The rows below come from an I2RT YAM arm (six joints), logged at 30 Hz.
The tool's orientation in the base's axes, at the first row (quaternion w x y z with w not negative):
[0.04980 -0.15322 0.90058 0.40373]
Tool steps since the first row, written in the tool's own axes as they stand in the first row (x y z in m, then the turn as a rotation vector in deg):
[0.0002 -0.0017 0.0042 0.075 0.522 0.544]
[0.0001 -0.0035 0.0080 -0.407 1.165 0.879]
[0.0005 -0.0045 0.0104 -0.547 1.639 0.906]
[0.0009 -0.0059 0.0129 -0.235 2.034 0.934]
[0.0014 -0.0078 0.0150 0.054 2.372 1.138]
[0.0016 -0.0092 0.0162 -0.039 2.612 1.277]
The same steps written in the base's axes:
[0.0002 0.0020 -0.0041 -0.255 0.714 -0.008]
[0.0007 0.0037 -0.0079 -0.012 1.479 0.328]
[0.0006 0.0048 -0.0103 -0.030 1.829 0.677]
[0.0006 0.0057 -0.0130 -0.452 2.024 0.873]
[0.0006 0.0059 -0.0159 -0.840 2.320 0.916]
[0.0008 0.0059 -0.0177 -0.832 2.595 1.013]

